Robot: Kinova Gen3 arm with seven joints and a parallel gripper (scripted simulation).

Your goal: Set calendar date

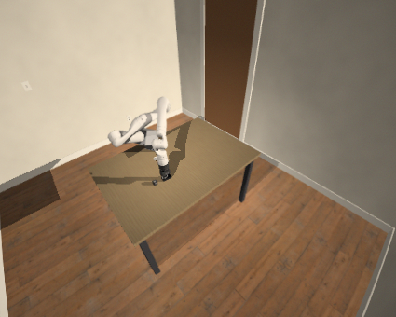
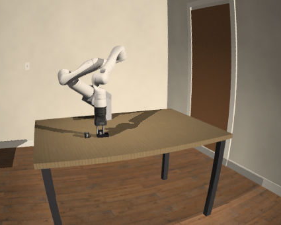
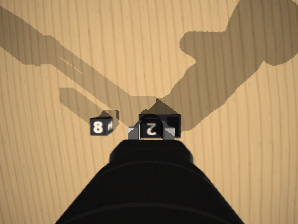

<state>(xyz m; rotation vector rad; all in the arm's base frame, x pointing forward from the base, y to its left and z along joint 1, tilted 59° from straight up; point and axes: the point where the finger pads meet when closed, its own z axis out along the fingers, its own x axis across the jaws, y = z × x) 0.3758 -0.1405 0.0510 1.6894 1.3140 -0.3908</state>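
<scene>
My hand is 30 mm above the dark tray and 10 mm to the right of it. Also, from my hand: dark cube 80 mm to the right, 40 mm behind, 20 mm below.
</scene>
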